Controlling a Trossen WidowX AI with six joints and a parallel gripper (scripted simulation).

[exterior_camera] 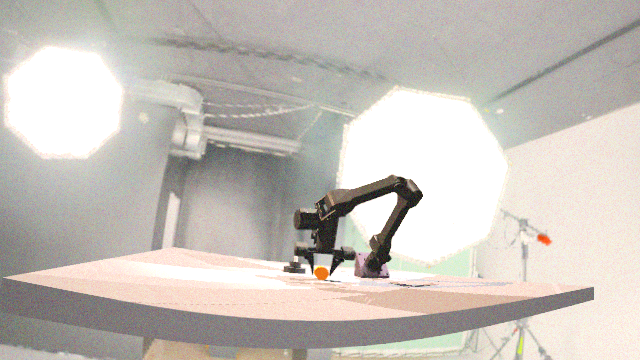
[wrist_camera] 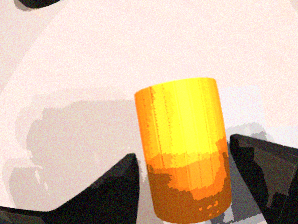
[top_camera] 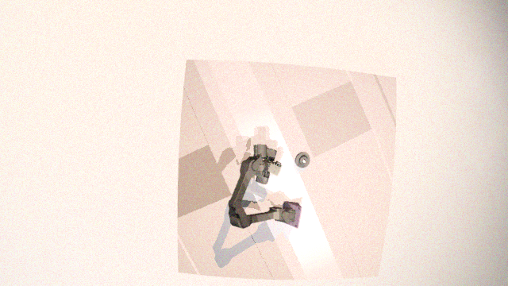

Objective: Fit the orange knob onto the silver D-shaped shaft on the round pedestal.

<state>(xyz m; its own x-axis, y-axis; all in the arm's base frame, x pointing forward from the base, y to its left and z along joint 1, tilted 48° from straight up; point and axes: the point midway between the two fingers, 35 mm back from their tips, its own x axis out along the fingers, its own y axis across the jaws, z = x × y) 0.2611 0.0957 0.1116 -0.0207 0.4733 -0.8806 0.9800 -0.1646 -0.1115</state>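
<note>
The orange knob lies 10 mm to the left of my gripper tip and 10 mm above it. Round my gripper tip: dark round pedestal: 50 mm ahead, 180 mm to the right, 20 mm above.
</note>
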